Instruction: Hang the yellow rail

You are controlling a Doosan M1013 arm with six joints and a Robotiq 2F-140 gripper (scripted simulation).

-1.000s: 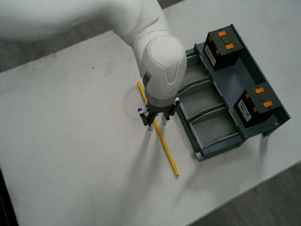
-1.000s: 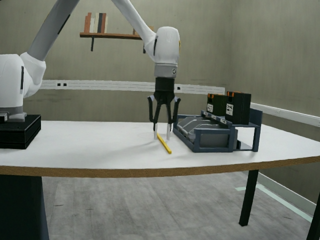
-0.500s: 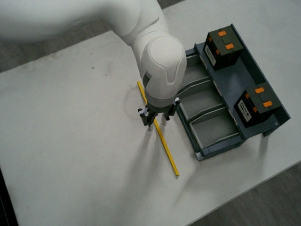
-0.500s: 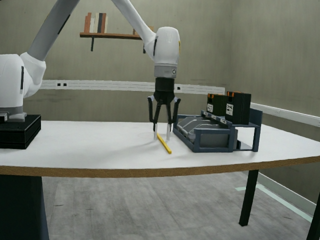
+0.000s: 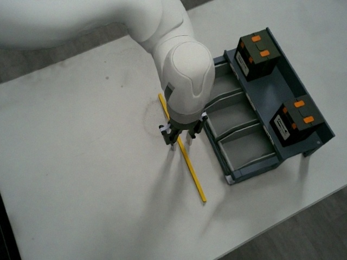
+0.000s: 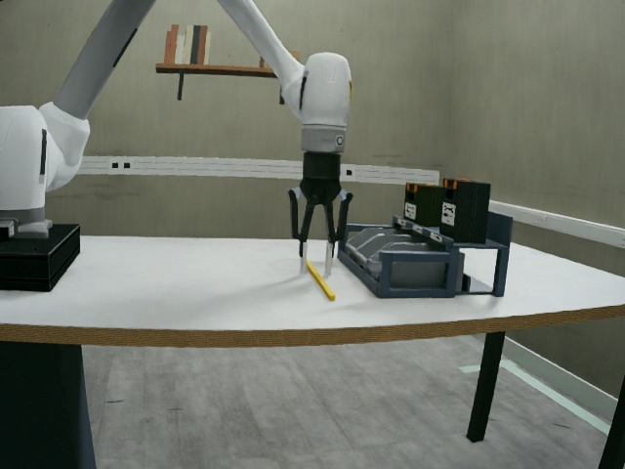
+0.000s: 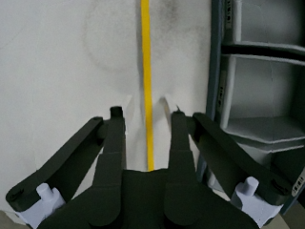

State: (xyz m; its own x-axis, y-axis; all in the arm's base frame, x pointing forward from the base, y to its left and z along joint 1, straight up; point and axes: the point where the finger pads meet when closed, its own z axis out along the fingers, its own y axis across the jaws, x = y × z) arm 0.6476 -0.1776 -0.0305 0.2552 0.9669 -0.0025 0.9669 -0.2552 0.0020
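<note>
The yellow rail is 3 cm below my hand.
</note>
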